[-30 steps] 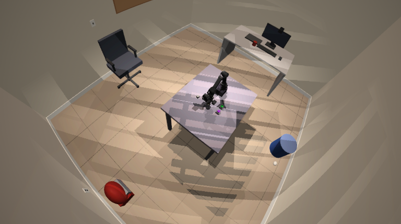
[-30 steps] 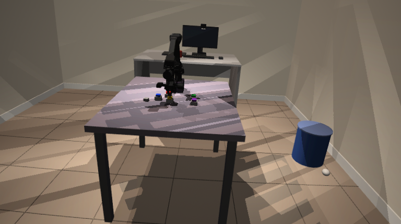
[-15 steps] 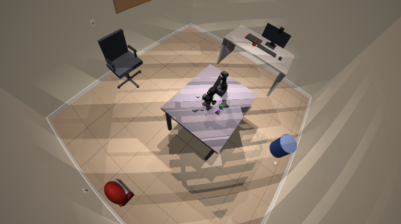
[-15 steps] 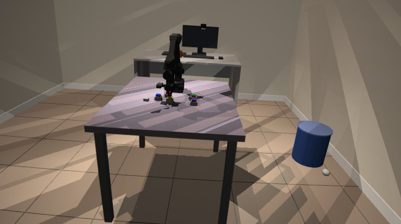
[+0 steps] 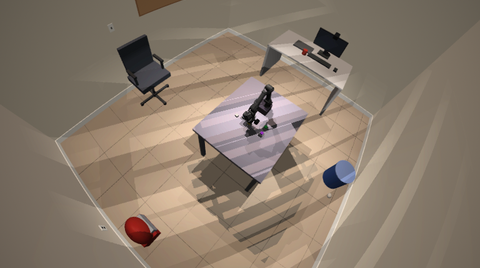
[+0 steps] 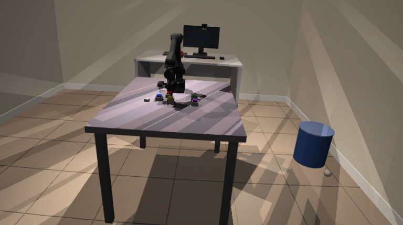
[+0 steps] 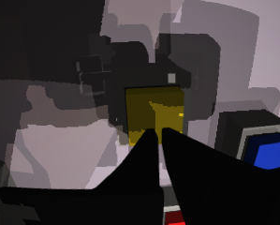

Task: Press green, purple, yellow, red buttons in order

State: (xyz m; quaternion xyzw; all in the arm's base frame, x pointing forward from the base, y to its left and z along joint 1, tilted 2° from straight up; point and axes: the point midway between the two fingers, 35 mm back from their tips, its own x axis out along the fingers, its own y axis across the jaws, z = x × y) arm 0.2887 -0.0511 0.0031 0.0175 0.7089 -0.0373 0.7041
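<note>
The yellow button lies 10 mm ahead of my gripper tip and 10 mm below it. From my gripper tip the other things lie so: small dark block: 10 mm behind, 170 mm to the right, 40 mm below; red button: 110 mm behind, 20 mm to the right, 10 mm below; blue button: 40 mm behind, 90 mm to the right, 10 mm below.
</note>
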